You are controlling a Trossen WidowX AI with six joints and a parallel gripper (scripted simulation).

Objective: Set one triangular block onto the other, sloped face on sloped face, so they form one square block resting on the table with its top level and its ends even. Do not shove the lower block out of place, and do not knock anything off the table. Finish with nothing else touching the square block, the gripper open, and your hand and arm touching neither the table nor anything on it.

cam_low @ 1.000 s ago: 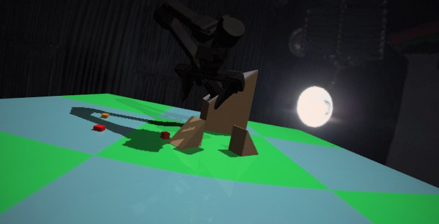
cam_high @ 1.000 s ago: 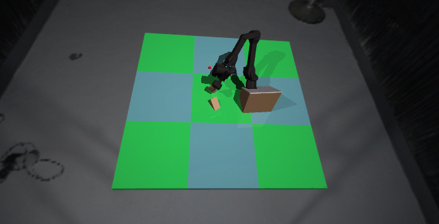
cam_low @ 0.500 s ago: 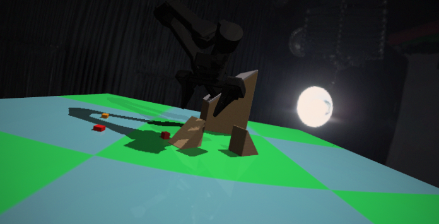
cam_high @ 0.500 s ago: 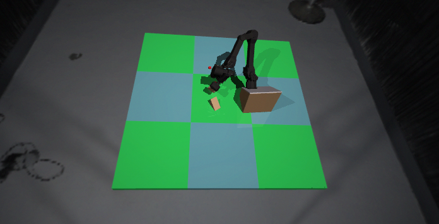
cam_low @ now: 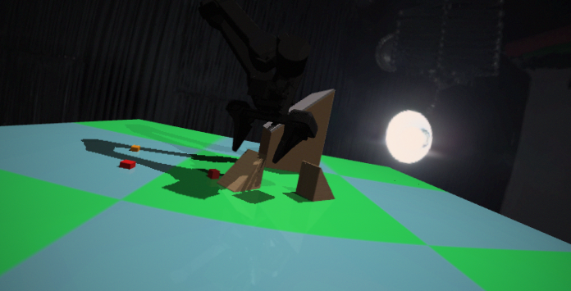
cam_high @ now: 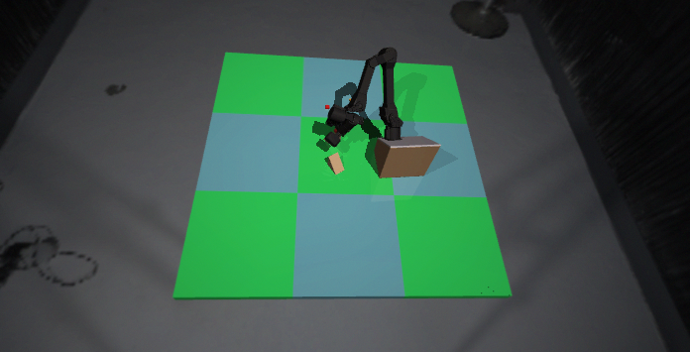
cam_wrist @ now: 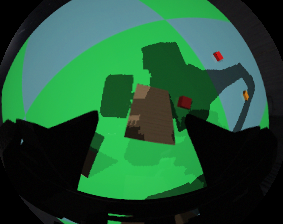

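Now: the red cube 6 cm to the right of my gripper tip, 5 cm below it and 3 cm behind it.
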